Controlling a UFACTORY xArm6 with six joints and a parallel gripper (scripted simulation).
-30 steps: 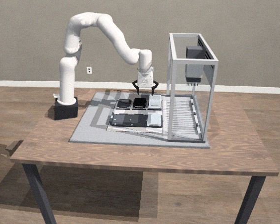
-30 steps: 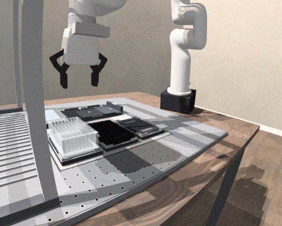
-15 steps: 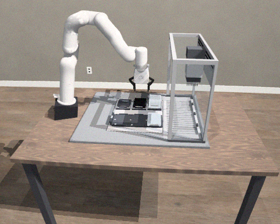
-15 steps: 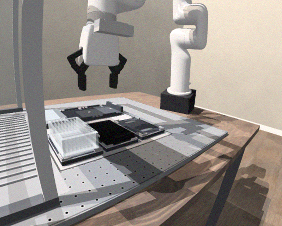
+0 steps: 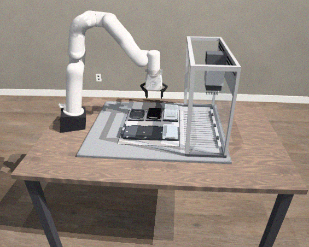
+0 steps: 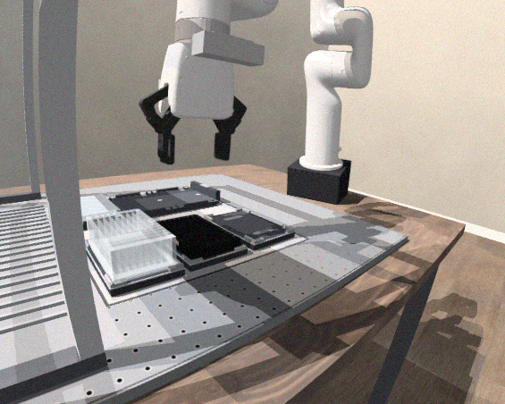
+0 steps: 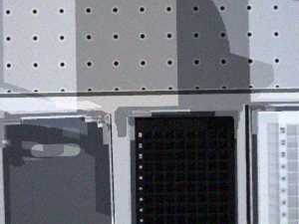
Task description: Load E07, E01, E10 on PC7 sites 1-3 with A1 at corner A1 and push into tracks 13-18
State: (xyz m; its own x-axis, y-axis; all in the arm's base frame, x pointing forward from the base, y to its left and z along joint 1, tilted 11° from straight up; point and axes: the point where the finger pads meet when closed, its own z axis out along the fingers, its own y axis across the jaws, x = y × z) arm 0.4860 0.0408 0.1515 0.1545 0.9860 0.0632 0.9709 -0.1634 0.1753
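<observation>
Right now the black 96-well plate E01 is 12 cm below my hand. From my hand the other things lie so: nest S2: 14 cm below; then deep-well block E07: 11 cm below, 11 cm ahead, 1 cm to the right; then corner mark: 13 cm below, 6 cm to the right, 5 cm behind.
</observation>
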